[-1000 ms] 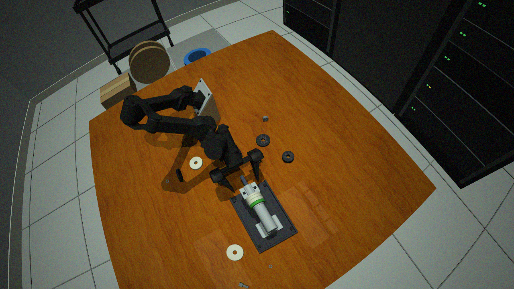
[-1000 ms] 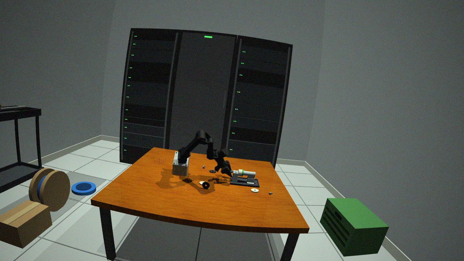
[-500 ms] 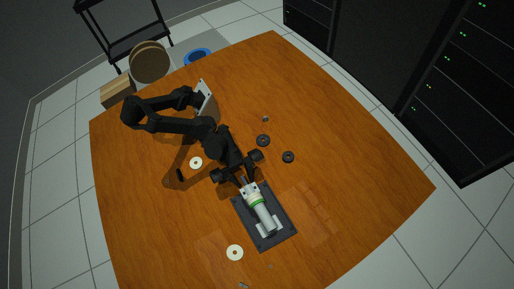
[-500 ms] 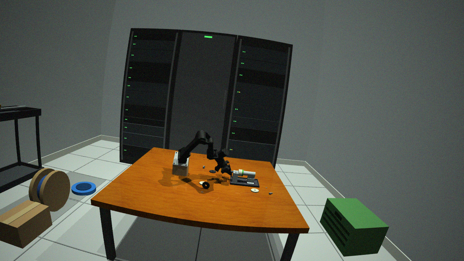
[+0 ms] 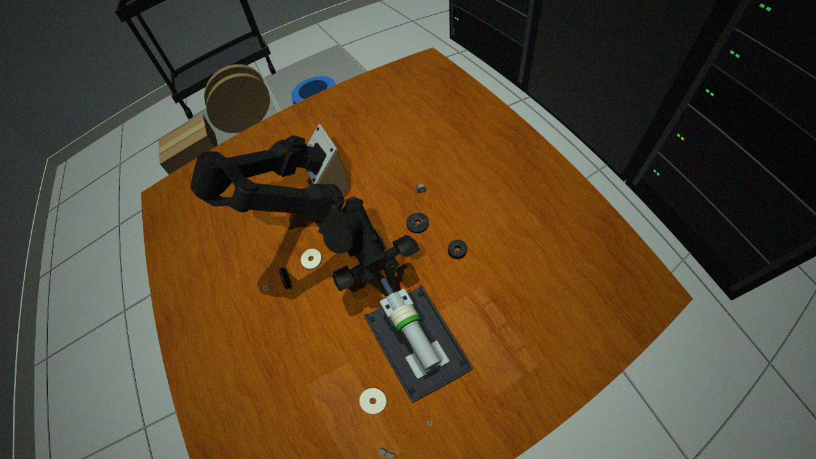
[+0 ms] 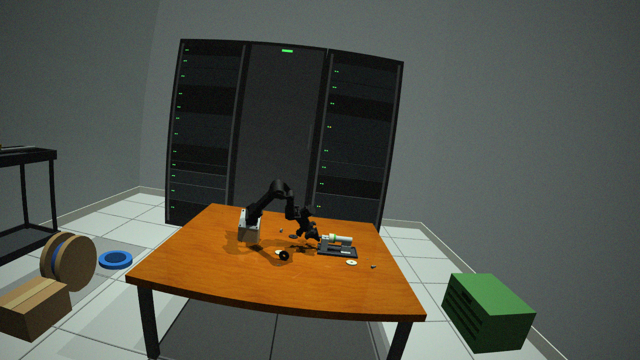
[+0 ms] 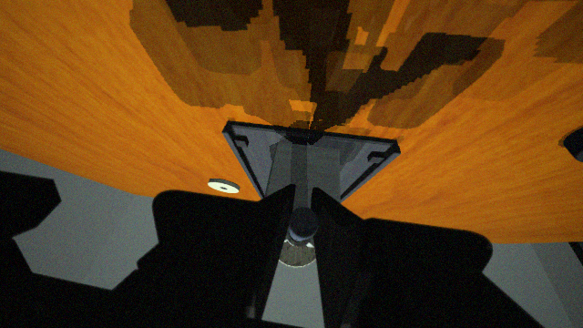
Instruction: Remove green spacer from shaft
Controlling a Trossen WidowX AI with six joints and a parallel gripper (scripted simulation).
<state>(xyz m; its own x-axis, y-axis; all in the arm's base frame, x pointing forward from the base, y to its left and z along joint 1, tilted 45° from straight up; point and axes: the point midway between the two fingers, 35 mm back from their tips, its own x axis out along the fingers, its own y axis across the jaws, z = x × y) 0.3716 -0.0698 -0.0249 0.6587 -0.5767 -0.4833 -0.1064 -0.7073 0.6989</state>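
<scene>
My gripper tip is 60 mm short of the dark shaft, 10 mm to the left of it and 30 mm below it. Round my gripper tip: green spacer (80 mm ahead, 10 mm to the right, 20 mm above); then cream spacer (60 mm ahead, 10 mm to the right, 20 mm above); then nut (220 mm behind, 230 mm to the left, 40 mm below).
</scene>
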